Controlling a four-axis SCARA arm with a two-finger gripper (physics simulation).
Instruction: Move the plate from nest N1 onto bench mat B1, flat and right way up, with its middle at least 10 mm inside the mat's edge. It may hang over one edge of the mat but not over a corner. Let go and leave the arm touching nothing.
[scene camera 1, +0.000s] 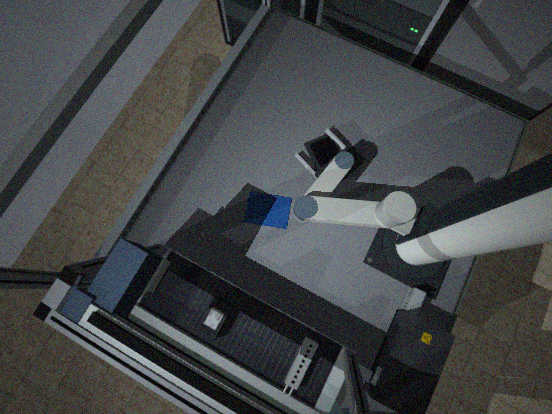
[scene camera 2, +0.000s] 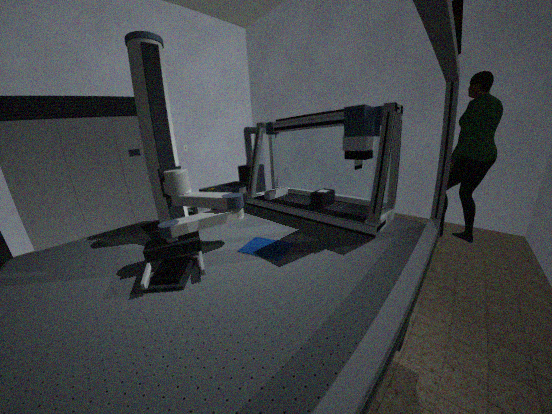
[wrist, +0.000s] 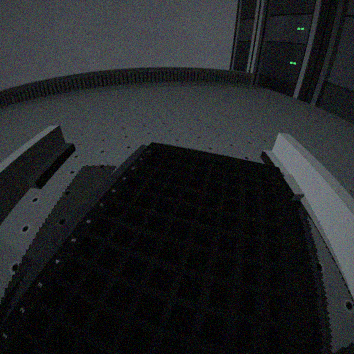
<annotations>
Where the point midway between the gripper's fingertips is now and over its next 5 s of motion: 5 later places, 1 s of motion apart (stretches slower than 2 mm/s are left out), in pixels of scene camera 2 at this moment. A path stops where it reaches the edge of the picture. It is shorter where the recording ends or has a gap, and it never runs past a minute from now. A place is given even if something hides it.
My gripper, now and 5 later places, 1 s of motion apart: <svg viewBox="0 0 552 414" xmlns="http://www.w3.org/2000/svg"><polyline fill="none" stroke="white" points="174,279 173,280 167,264 218,252 245,243 269,232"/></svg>
</annotations>
